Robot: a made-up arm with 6 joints. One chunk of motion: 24 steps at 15 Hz.
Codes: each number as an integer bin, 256 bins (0 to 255) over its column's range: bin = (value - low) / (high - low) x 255, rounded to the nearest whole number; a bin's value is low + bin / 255 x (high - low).
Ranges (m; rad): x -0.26..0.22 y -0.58..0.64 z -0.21..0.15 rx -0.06..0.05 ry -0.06..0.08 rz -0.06..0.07
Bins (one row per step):
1: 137 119 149 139 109 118
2: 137 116 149 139 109 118
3: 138 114 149 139 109 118
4: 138 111 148 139 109 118
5: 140 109 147 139 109 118
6: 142 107 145 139 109 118
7: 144 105 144 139 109 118
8: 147 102 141 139 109 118
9: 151 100 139 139 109 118
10: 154 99 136 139 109 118
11: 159 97 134 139 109 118
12: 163 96 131 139 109 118
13: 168 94 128 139 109 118
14: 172 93 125 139 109 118
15: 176 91 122 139 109 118
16: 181 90 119 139 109 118
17: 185 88 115 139 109 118
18: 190 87 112 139 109 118
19: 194 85 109 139 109 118
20: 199 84 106 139 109 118
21: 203 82 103 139 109 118
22: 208 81 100 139 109 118
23: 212 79 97 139 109 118
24: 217 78 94 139 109 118
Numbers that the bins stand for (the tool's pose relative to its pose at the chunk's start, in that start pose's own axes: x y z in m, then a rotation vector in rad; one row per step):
1: -0.0021 -0.0107 0.0004 0.0000 -0.0002 0.0002
2: -0.0021 -0.0250 0.0004 0.0000 -0.0002 0.0002
3: -0.0002 -0.0346 0.0004 0.0000 -0.0002 0.0002
4: -0.0002 -0.0489 -0.0011 0.0000 -0.0002 0.0002
5: 0.0035 -0.0585 -0.0025 0.0000 -0.0002 0.0002
6: 0.0073 -0.0681 -0.0053 0.0000 -0.0002 0.0002
7: 0.0111 -0.0776 -0.0067 0.0000 -0.0002 0.0002
8: 0.0167 -0.0920 -0.0109 0.0000 -0.0002 0.0002
9: 0.0242 -0.1016 -0.0138 0.0000 -0.0002 0.0002
10: 0.0299 -0.1064 -0.0180 0.0000 -0.0002 0.0002
11: 0.0393 -0.1159 -0.0208 0.0000 -0.0002 0.0002
12: 0.0468 -0.1207 -0.0251 0.0000 -0.0002 0.0002
13: 0.0562 -0.1303 -0.0293 0.0000 -0.0002 0.0002
14: 0.0638 -0.1351 -0.0335 0.0000 -0.0002 0.0002
15: 0.0713 -0.1446 -0.0378 0.0000 -0.0002 0.0002
16: 0.0807 -0.1494 -0.0420 0.0000 -0.0002 0.0002
17: 0.0882 -0.1590 -0.0476 0.0000 -0.0002 0.0002
18: 0.0976 -0.1638 -0.0519 0.0000 -0.0002 0.0002
19: 0.1052 -0.1733 -0.0561 0.0000 -0.0002 0.0002
20: 0.1146 -0.1781 -0.0604 0.0000 -0.0002 0.0002
21: 0.1221 -0.1877 -0.0646 0.0000 -0.0002 0.0002
22: 0.1315 -0.1925 -0.0688 0.0000 -0.0002 0.0002
23: 0.1391 -0.2020 -0.0731 0.0000 -0.0002 0.0002
24: 0.1485 -0.2068 -0.0773 0.0000 -0.0002 0.0002

